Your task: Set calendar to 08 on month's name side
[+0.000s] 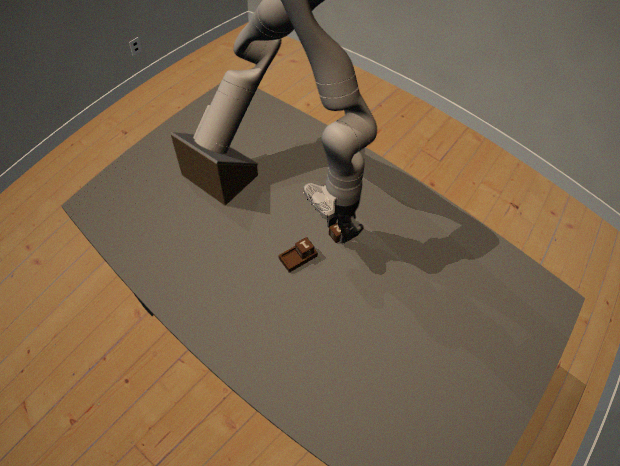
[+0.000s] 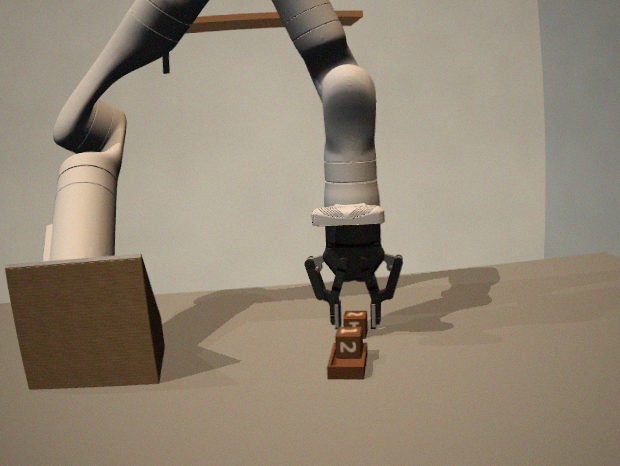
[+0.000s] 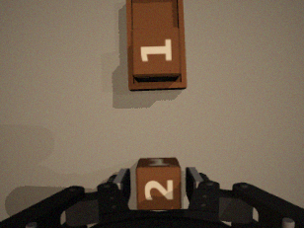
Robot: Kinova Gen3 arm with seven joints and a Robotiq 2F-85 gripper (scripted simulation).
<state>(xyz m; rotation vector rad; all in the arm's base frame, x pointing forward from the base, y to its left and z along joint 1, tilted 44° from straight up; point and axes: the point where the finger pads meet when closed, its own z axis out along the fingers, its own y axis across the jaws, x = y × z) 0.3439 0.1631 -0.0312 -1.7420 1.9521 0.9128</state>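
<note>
The brown cube lies 1 cm below my hand. Also, from my hand: brown tray 11 cm to the right, 2 cm below, 2 cm behind.
</note>
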